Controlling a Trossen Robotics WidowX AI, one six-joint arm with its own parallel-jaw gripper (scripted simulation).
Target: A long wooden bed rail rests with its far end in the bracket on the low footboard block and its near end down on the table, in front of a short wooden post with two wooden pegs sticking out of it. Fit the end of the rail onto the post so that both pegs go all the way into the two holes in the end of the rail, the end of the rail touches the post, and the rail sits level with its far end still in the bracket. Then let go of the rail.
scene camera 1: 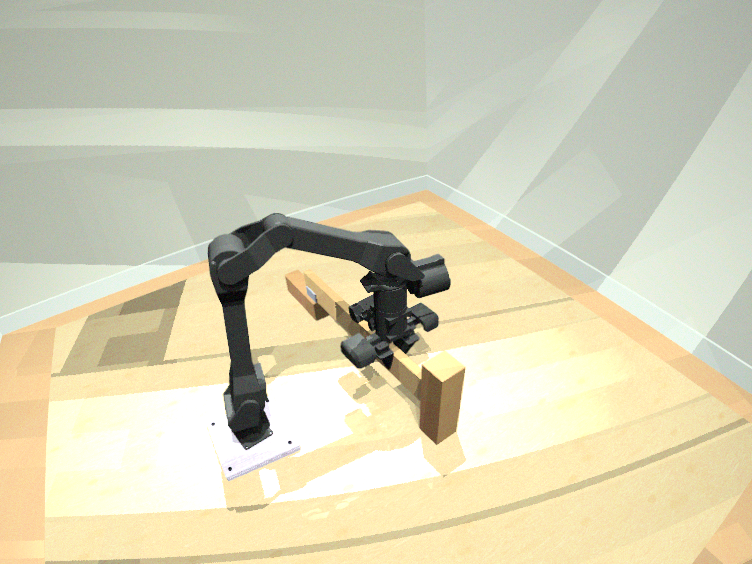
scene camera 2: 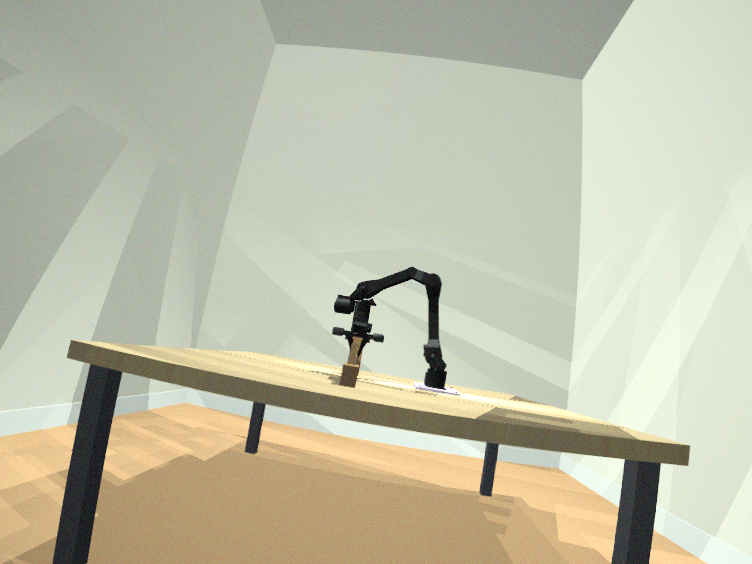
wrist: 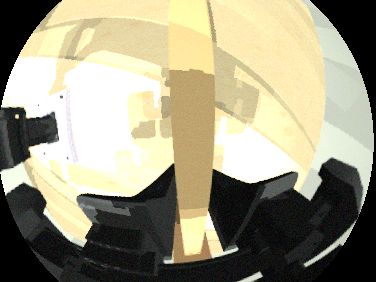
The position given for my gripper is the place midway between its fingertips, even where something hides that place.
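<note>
I can see my gripper (scene camera 1: 392, 365), which appears again in scene camera 2 (scene camera 2: 354, 358) and in the wrist view (wrist: 185, 166). There is a wooden rail (scene camera 1: 329, 300) to be seen too.
</note>
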